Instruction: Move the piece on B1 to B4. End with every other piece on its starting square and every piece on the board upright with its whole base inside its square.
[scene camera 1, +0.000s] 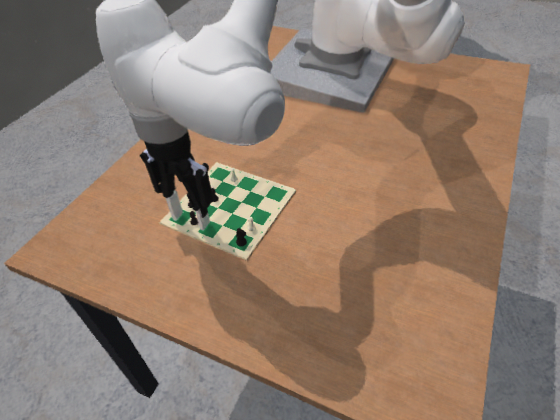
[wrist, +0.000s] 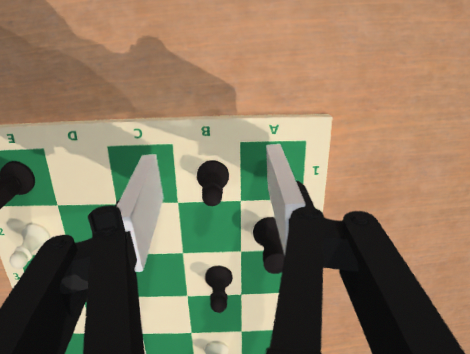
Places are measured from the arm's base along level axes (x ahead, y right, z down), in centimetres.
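Where they show: gripper, between the fingertips: (scene camera 1: 191, 220) (wrist: 213, 171); arm's base, origin of its link: (scene camera 1: 335, 58).
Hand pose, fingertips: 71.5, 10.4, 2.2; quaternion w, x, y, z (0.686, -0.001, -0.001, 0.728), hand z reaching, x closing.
Note:
Things, the pixels of their top centre, and the offset from my fingertips, as dx, dy, dz. "*": a spot on its surface instead. Level surfaces: height alone.
- B1, centre of its top: (wrist: 212, 201) (scene camera 1: 191, 212) -0.7, -0.1, -2.1
- green square B4, a spot on its surface: (wrist: 230, 321) (scene camera 1: 222, 185) * -12.8, -0.8, +1.0
- B3, centre of its top: (wrist: 218, 310) -8.3, -0.9, -2.1
- A2, centre of its top: (wrist: 276, 263) -5.1, +2.8, -2.3
- tall black piece, centre of its top: (scene camera 1: 239, 229) +0.9, -12.0, -2.9
- wooden table, height of its surface: dz +1.6
The black pawn on B1 (scene camera 1: 194, 218) (wrist: 213, 177) stands upright inside its cream square. My gripper (scene camera 1: 189, 223) (wrist: 213, 171) is partly open and empty. Its fingertips are low over the board, one at A1 and one at C1, with the pawn between them and a gap on each side. The green square B4 (scene camera 1: 224, 189) (wrist: 230, 321) has no base on it; the head of the black pawn on B3 (wrist: 218, 280) overlaps it in the wrist view. A white piece (scene camera 1: 233, 176) (wrist: 216, 348) stands on B5, partly cut off in the wrist view.
A black piece on A2 (wrist: 269, 240) stands close beside the A-side finger, partly hidden. A tall black piece (scene camera 1: 241, 237) (wrist: 17, 178) is on E1 and a white piece (scene camera 1: 251, 224) (wrist: 34, 240) on E2. The board (scene camera 1: 291, 190) (wrist: 324, 131) lies on the wooden table (scene camera 1: 425, 325).

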